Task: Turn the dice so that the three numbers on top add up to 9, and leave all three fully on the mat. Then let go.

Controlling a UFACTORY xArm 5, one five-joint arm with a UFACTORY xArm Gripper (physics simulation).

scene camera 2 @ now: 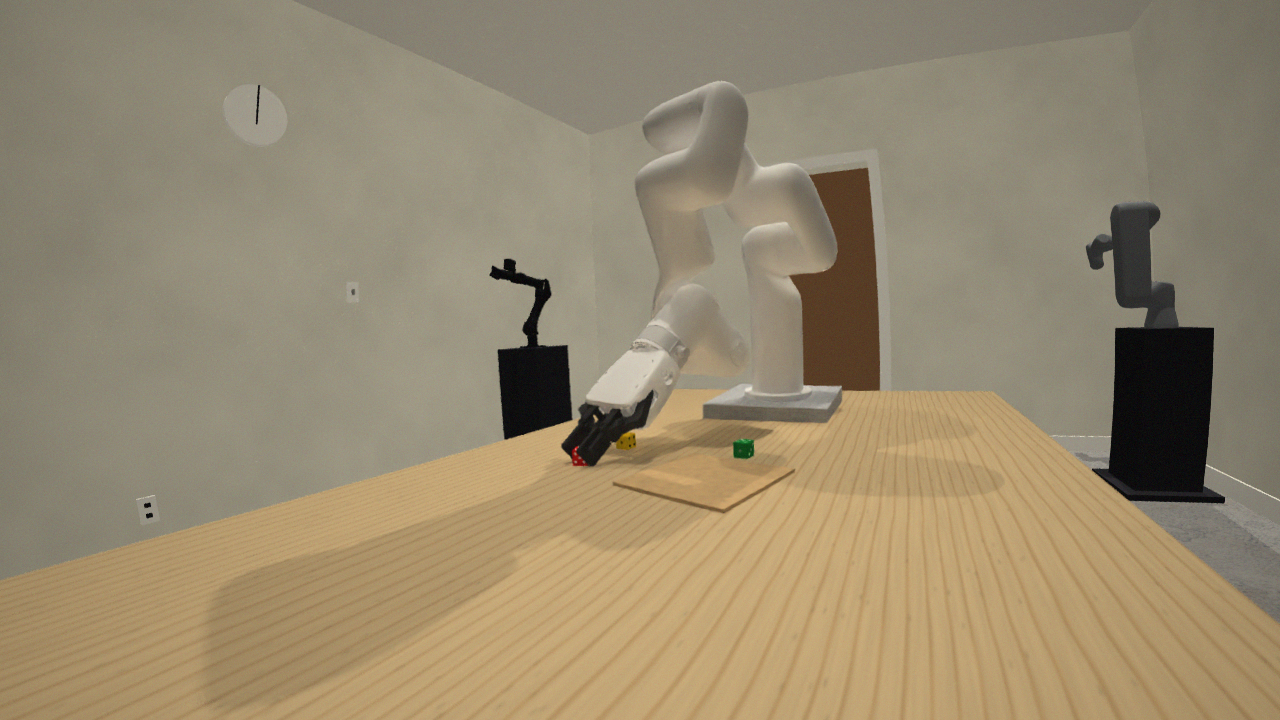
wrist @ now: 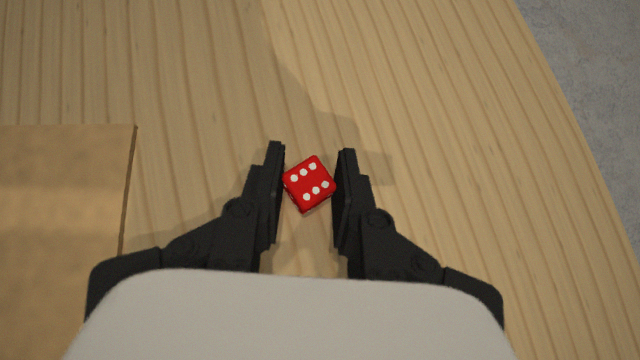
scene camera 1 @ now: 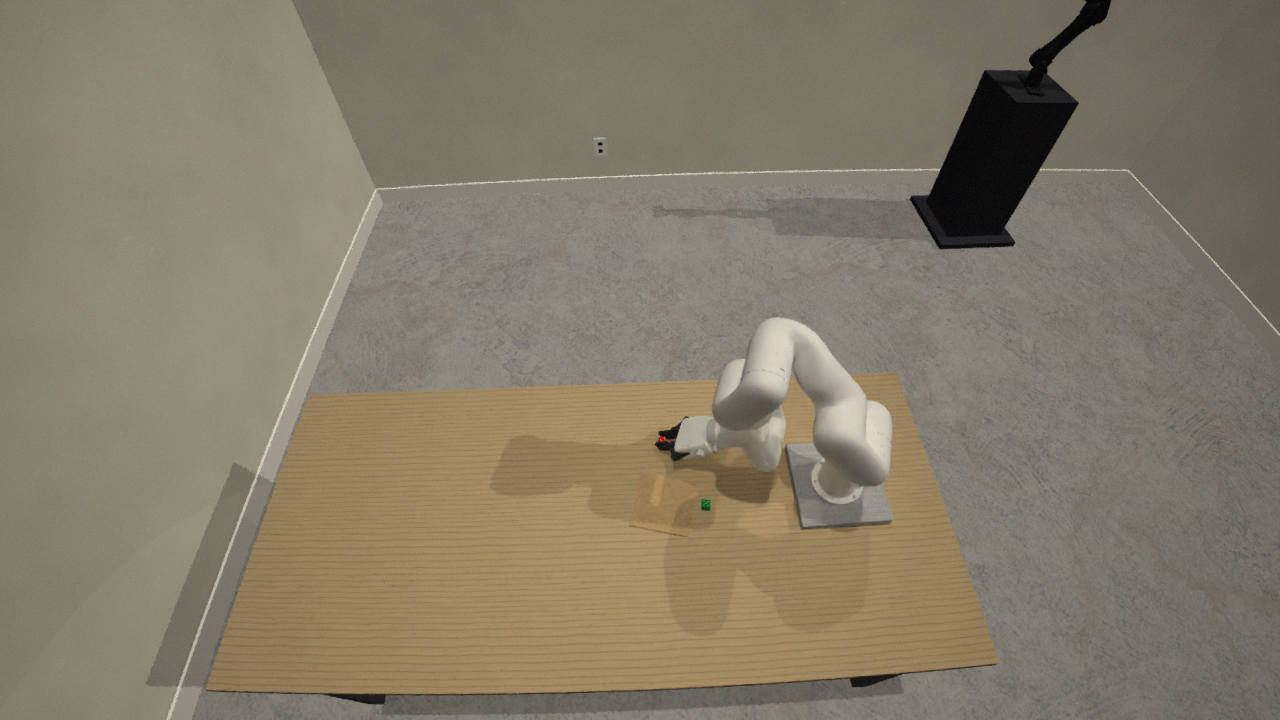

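Seen in the pictures: gripper, fingertip midpoint: [scene camera 2: 576, 457] [wrist: 309, 168] [scene camera 1: 659, 441]; arm's base at its link origin: [scene camera 2: 778, 394] [scene camera 1: 836, 481].
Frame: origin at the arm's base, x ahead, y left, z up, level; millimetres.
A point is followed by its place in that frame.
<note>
The red die [scene camera 1: 662, 439] {x 415, y -155, z -9 mm} [scene camera 2: 580, 460] {x 423, y -149, z -22 mm} [wrist: 309, 184] {x 412, y -153, z -9 mm} is between the black fingertips, at or close to table level, with six white pips facing the wrist camera. It sits turned, its corners towards the finger pads. My gripper [scene camera 1: 659, 439] {x 421, y -157, z -19 mm} [scene camera 2: 579, 454] {x 421, y -157, z -19 mm} [wrist: 309, 168] {x 421, y -157, z -19 mm} is tilted and shut on it, beside the mat. The square mat [scene camera 1: 657, 517] {x 444, y 47, z -25 mm} [scene camera 2: 716, 490] {x 466, y 39, z -25 mm} [wrist: 55, 215] {x 435, y -27, z -25 mm} lies flat. The green die [scene camera 1: 706, 505] {x 325, y 32, z -9 mm} [scene camera 2: 743, 448] {x 336, y 29, z -16 mm} stands on the table just off the mat's robot-side edge. The yellow die [scene camera 2: 626, 440] {x 335, y -134, z -16 mm} stands on the table behind the fingers; scene camera 1 does not show it.
The wooden table [scene camera 1: 429, 555] {x 989, y 106, z -29 mm} [scene camera 2: 859, 573] {x 591, y 183, z -29 mm} [wrist: 425, 125] {x 431, y -233, z -29 mm} carries the arm's grey base plate [scene camera 1: 810, 514] {x 83, y 77, z -4 mm} [scene camera 2: 760, 411] {x 104, y -8, z -13 mm}, on the robot side of the mat and dice. The table's edge and the floor beyond it show at the right of the wrist view.
</note>
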